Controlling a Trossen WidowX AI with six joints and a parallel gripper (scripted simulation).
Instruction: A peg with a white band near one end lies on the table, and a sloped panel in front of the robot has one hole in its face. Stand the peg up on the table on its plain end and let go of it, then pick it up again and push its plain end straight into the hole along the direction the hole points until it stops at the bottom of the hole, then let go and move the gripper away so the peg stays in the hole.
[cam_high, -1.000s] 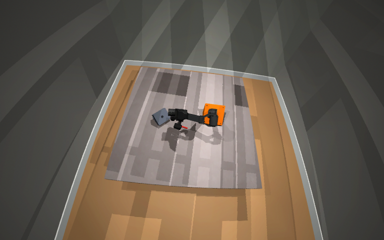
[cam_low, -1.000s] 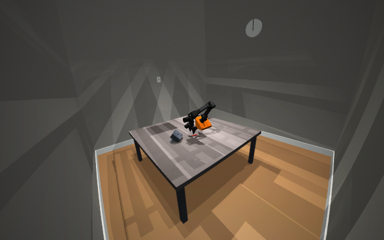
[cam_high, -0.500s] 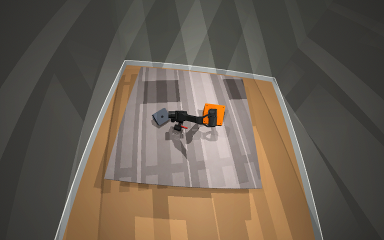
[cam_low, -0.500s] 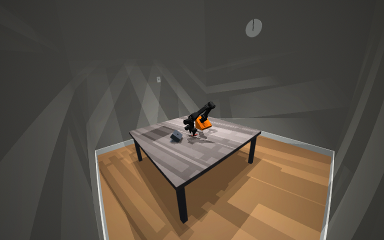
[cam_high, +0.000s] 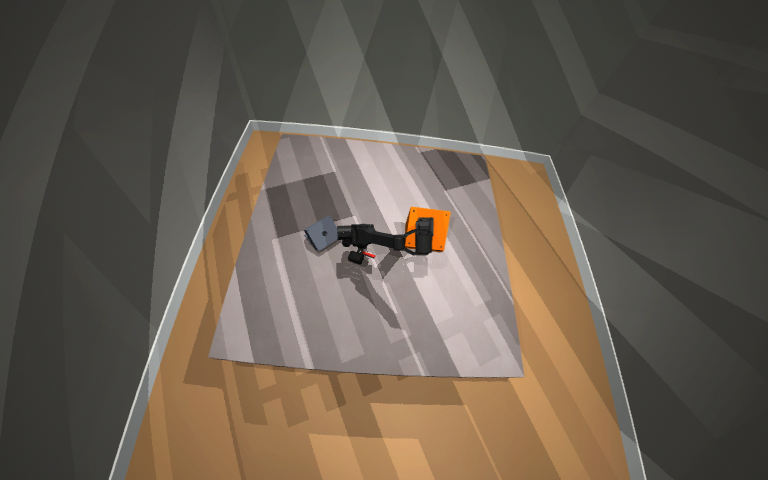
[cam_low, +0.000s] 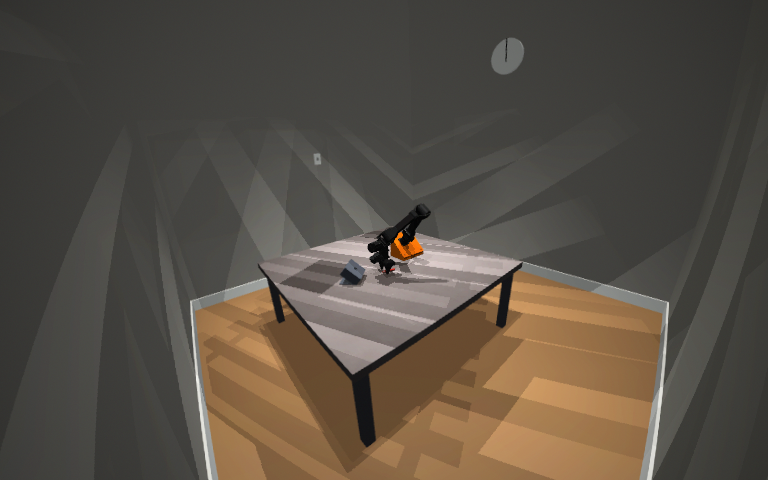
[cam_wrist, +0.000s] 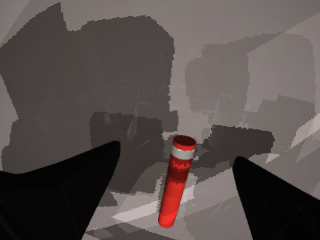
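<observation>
Right now my gripper tip is 1 cm past the red peg. The rest, counted from my gripper tip: sloped grey-blue panel 18 cm ahead, 7 cm to the right, 4 cm above.
</observation>
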